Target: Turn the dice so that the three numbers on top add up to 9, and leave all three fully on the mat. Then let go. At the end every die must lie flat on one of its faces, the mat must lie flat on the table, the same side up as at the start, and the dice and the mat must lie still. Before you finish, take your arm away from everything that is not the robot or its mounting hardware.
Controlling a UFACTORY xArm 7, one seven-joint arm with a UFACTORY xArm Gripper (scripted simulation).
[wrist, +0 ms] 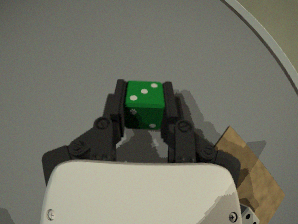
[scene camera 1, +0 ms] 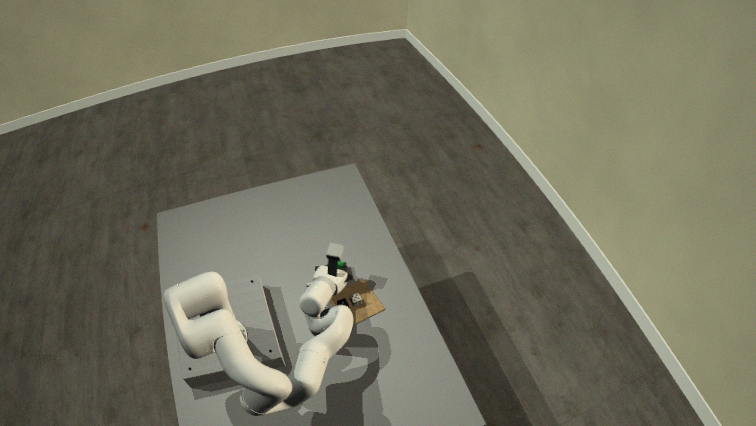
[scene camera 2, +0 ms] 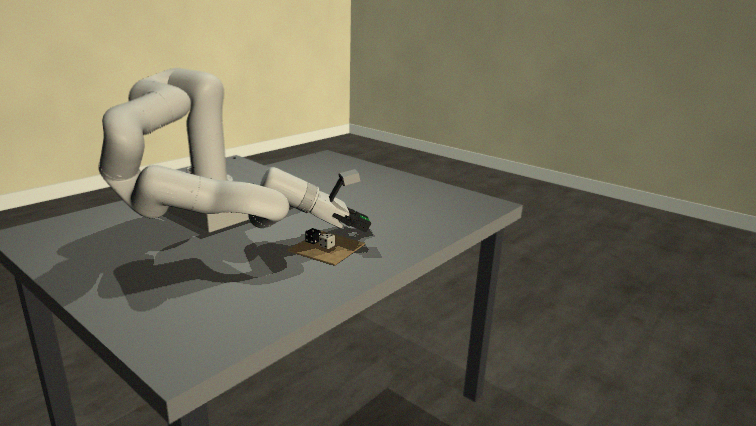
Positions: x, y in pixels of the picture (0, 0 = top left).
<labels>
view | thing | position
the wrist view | my gripper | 143, 92
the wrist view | green die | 143, 105
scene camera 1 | tan mat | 370, 306
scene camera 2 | tan mat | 343, 247
</labels>
